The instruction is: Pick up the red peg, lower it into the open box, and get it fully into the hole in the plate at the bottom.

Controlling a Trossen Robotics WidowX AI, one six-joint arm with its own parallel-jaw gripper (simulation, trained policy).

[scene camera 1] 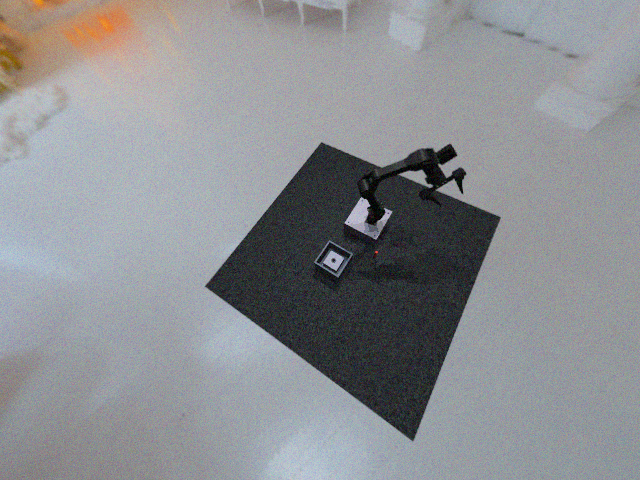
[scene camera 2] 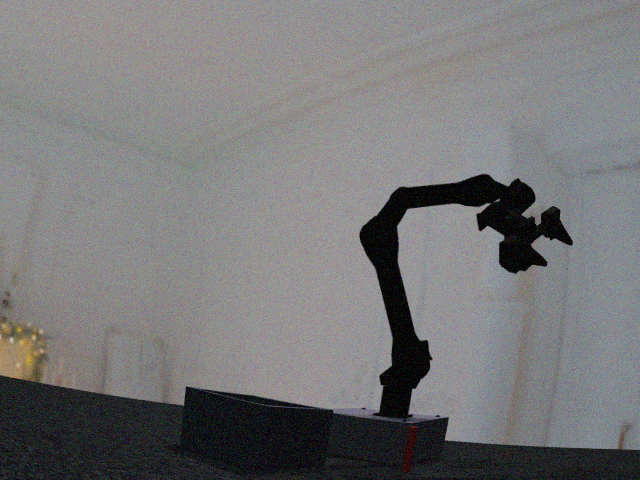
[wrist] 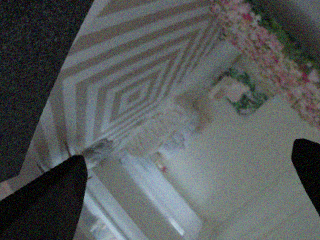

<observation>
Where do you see a box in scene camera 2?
243, 429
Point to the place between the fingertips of my gripper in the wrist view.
191, 157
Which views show my gripper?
Scene camera 1, scene camera 2 and the wrist view: all of them.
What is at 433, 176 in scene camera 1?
My gripper.
</observation>
